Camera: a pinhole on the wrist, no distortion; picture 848 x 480 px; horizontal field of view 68.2 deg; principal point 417.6 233.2 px. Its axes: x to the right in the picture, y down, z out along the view. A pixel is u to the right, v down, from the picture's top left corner.
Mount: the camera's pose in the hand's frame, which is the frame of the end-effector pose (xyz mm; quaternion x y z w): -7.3 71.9 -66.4 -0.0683 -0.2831 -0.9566 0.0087
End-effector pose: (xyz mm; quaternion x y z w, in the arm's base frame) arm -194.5 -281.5 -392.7 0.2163 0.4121 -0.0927 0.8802
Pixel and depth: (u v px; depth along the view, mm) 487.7 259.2 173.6
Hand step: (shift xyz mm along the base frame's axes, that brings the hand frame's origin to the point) 109.8 104.1 99.9
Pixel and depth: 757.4 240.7 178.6
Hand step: 71.8 105.2 167.8
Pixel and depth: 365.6 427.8 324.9
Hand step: 272.3 29.6 143.3
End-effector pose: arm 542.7 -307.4 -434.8 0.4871 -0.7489 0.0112 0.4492
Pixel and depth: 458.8 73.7 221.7
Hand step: -236.9 83.4 49.9
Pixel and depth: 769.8 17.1 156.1
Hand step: -171.7 142.0 5.3
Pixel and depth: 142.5 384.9 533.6
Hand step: -494.3 -273.5 61.5
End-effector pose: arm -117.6 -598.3 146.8 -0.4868 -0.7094 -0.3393 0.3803
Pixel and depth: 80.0 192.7 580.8
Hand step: 228.3 584.3 201.3
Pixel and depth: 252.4 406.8 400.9
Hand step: 82.2 389.9 5.5
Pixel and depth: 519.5 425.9 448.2
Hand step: 112.8 385.1 -178.7
